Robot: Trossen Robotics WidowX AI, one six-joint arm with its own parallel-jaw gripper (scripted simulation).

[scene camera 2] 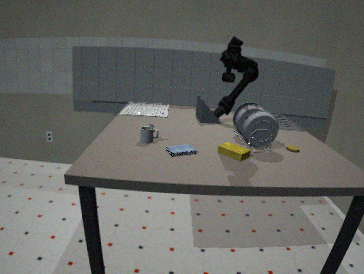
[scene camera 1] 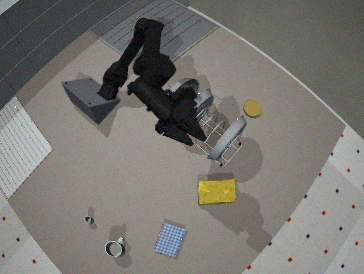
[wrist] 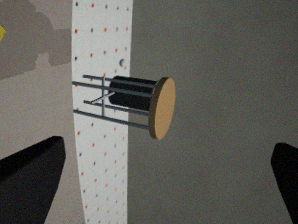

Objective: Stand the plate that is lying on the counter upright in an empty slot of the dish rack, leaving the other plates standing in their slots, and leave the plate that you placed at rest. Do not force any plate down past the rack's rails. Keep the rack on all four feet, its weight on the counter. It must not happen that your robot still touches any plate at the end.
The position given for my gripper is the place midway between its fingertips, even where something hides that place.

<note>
In view: my gripper (scene camera 1: 198, 142) and a grey plate (scene camera 2: 263, 120).
My gripper also shows in the wrist view (wrist: 174, 152).
</note>
